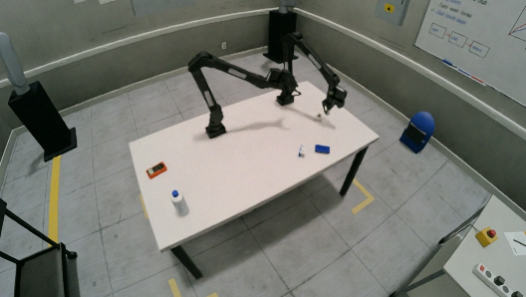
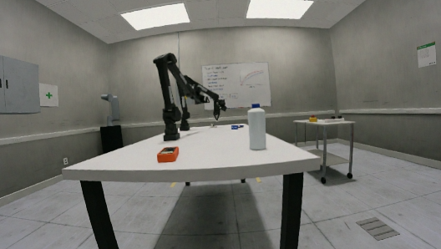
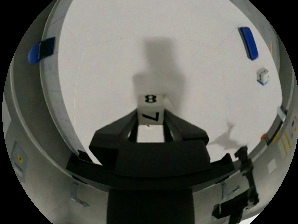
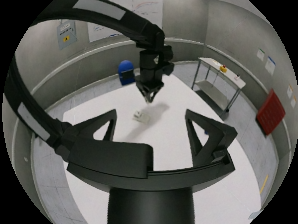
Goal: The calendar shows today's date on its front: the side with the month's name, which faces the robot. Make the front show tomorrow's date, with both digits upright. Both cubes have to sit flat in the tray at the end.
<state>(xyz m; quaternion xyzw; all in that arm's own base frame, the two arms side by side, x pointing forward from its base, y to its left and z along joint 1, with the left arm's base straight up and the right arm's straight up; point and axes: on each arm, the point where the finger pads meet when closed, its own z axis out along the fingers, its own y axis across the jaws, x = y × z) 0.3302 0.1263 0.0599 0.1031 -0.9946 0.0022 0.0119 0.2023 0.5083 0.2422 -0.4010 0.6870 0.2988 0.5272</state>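
Observation:
Right now the white cube is 60 mm below my left hand and 60 mm behind it. Also, from my left hand: calendar tray: 80 mm below, 50 mm behind, 20 mm to the right; then white bottle: 1130 mm to the right, 90 mm ahead; then blue box: 240 mm to the right, 190 mm ahead, 70 mm below.

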